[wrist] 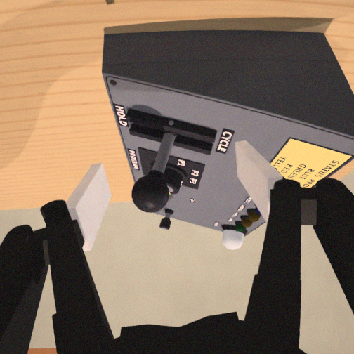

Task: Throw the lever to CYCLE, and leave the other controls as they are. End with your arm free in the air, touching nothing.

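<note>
The lever has a black ball knob and a grey rod that rises from the middle of a black slot between the HOLD label and the CYCLE label. The rod slants toward the HOLD side, with the ball toward the camera. My gripper is open and empty. In the view its pale fingertips stand on either side of the ball, with a gap on both sides. The ball's depth relative to the fingertips is hard to tell.
The grey control box stands on a wooden table. Below the lever are the PROGRAM dial and a small toggle. A white dome, coloured lamps and a yellow status label are at the right.
</note>
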